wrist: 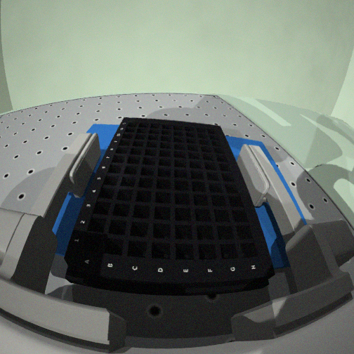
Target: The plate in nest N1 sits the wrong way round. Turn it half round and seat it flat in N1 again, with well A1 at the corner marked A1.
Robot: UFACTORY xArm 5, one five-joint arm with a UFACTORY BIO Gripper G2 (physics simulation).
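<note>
The black plate [172, 190] lies lengthwise in the middle of the wrist view, over the blue nest [101, 131], which shows along both long sides. The letters A to H run left to right along the near edge, and the numbers run up the left edge, so well A1 is at the near left corner. My gripper [170, 169] is open, with one finger beside each long side of the plate and nothing held. The nest's own corner mark does not show, and the plate's underside is hidden.
A grey deck [42, 145] with rows of small dark holes lies around the nest. Its far right edge runs down toward the right, with a pale green surface beyond it. Shadows fall on the deck near both fingers.
</note>
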